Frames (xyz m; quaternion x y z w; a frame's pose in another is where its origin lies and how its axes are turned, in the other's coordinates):
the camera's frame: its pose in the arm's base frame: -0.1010 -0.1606 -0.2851 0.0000 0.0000 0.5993 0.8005
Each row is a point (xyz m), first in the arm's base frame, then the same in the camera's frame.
Working: the arm's base frame: its pose in the camera's frame: 0.1825 -0.0517 0.2851 0.0000 0.0000 -0.5993 0.8005

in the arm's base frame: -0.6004 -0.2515 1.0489
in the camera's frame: -0.2279 0.4536 1.3340
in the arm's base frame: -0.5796 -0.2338 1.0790
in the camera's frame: -0.2050 0.4386 1.3641
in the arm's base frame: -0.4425 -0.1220 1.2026
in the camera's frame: -0.0591 0.3385 1.4877
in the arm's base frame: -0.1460 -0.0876 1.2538
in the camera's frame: 0.0574 0.0637 1.5389
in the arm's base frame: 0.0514 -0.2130 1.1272
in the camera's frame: -0.0074 -0.1610 1.4123
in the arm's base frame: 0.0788 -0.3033 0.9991
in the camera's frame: -0.0863 -0.2127 1.2842
